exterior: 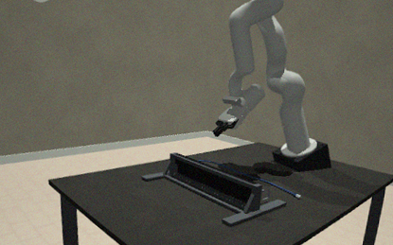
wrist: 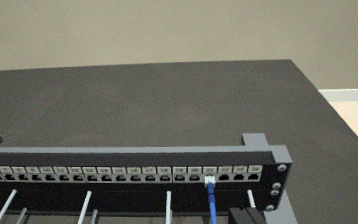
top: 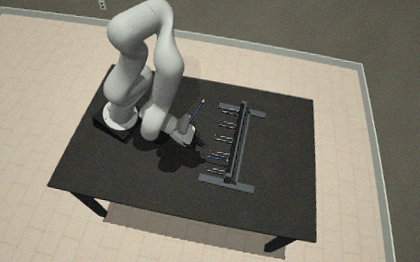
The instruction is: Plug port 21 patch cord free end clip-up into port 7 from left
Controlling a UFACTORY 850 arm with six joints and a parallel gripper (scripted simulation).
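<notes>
The plug is 400 mm to the left of my hand, 190 mm below it and 70 mm behind it.
</notes>
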